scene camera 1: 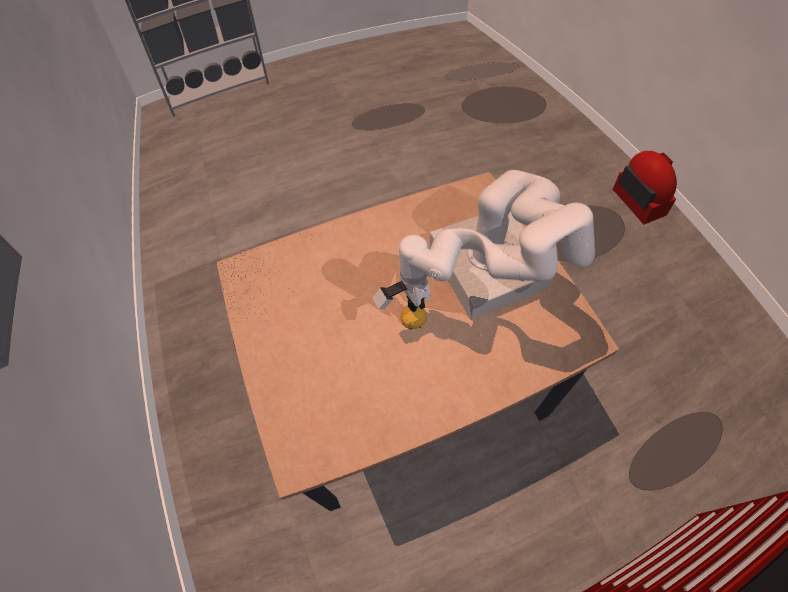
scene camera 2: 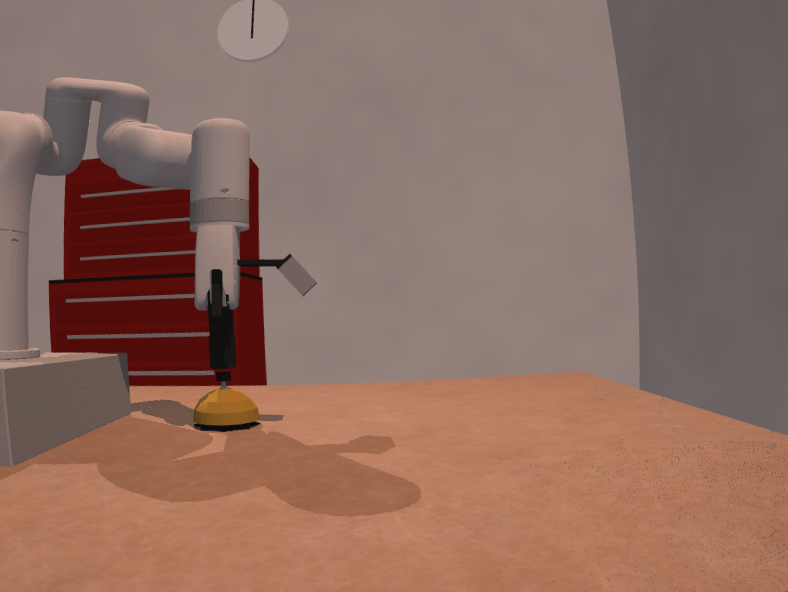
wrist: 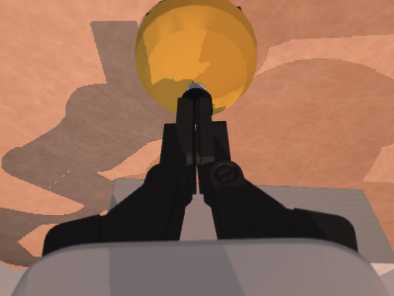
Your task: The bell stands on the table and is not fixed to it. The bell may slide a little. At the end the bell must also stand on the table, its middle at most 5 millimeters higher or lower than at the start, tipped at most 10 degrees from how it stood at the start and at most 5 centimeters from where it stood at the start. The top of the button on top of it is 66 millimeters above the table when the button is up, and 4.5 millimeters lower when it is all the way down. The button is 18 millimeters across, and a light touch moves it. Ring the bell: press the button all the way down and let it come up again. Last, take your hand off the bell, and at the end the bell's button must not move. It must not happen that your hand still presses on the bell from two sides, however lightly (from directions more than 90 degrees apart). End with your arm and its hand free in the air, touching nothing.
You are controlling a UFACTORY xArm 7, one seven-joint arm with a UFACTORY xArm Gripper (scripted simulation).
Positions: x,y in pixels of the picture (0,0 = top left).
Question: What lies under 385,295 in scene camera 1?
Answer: My gripper.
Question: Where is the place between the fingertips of my gripper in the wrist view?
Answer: At 196,118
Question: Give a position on a bell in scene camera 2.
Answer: At 224,406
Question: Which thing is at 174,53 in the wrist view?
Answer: A bell.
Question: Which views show my gripper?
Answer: Scene camera 1, scene camera 2 and the wrist view: all of them.
